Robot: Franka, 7 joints.
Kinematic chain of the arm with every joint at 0, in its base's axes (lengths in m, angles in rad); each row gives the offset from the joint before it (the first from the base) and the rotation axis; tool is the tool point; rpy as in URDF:
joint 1: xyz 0 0 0.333 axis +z
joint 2: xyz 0 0 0 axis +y
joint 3: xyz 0 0 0.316 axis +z
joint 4: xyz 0.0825 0 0 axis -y
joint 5: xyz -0.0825 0 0.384 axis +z
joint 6: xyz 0 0 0 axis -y
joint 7: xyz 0.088 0 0 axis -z
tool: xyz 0 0 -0.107 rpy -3.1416 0 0
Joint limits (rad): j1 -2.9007..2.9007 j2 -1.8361..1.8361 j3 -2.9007..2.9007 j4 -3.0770..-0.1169 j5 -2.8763..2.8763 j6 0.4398..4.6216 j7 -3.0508..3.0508
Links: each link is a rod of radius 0.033 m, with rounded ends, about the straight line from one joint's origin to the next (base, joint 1, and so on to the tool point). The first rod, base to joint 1, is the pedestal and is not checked.
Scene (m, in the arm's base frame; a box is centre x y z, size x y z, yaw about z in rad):
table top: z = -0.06
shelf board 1: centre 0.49 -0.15 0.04 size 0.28 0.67 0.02 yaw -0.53
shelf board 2: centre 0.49 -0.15 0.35 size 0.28 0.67 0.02 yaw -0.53
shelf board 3: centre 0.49 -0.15 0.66 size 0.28 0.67 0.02 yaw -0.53
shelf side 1: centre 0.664 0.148 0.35 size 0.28 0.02 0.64 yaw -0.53
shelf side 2: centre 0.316 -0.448 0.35 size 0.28 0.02 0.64 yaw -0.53
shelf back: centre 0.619 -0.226 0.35 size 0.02 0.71 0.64 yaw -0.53
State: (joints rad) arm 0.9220 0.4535 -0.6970 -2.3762 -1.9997 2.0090 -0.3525
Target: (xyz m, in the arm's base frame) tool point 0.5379 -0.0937 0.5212
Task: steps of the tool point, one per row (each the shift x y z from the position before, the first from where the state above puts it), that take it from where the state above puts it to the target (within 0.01 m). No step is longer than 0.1 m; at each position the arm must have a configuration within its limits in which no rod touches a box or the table.
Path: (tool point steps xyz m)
1: -0.0778 0.0563 -0.0016
2: -0.0857 0.0395 0.0016
3: 0.0077 0.0102 0.0810
4: -0.0037 -0.0118 0.0868
5: -0.0203 -0.0311 0.0839
6: -0.0393 -0.0447 0.0726
7: 0.0690 -0.0161 0.0102
8: 0.0719 -0.0328 -0.0015
9: 0.0659 -0.0477 -0.0064
10: 0.0542 -0.0563 -0.0023

